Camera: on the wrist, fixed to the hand. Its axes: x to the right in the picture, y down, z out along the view.
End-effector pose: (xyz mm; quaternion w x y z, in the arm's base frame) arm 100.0 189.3 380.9 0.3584 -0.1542 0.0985 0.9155
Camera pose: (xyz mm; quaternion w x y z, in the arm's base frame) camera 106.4 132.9 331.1 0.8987 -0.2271 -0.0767 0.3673
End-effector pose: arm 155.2 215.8 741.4 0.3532 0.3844 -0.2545 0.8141
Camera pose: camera 111.3 231.0 681.9 0.8605 0.4021 0.0767 0.3032
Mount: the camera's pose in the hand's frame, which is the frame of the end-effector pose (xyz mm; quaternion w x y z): -22.2 32.9 -64.2 0.6858 -0.0492 0.0353 -0.7253
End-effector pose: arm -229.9 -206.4 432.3 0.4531 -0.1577 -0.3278 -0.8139
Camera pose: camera -187.7 -248.1 385.6 0.2758 -0.1360 0.2831 0.9085
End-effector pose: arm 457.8 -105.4 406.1 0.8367 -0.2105 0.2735 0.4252
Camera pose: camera 401.9 -138.1 367.4 0.8622 -0.3989 0.0435 -0.3092
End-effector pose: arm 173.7 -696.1 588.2 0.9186 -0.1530 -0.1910 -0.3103
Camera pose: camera 194.5 -685.4 516.4 0.4041 -0.0006 -0.1943 -0.8938
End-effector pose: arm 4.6 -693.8 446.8 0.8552 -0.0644 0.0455 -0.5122
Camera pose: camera 13.5 -662.9 378.5 0.2102 -0.1012 0.0399 -0.9716
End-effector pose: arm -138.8 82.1 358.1 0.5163 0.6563 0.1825 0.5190
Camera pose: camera -213.1 83.1 371.1 0.7564 0.2740 0.5939 0.0136
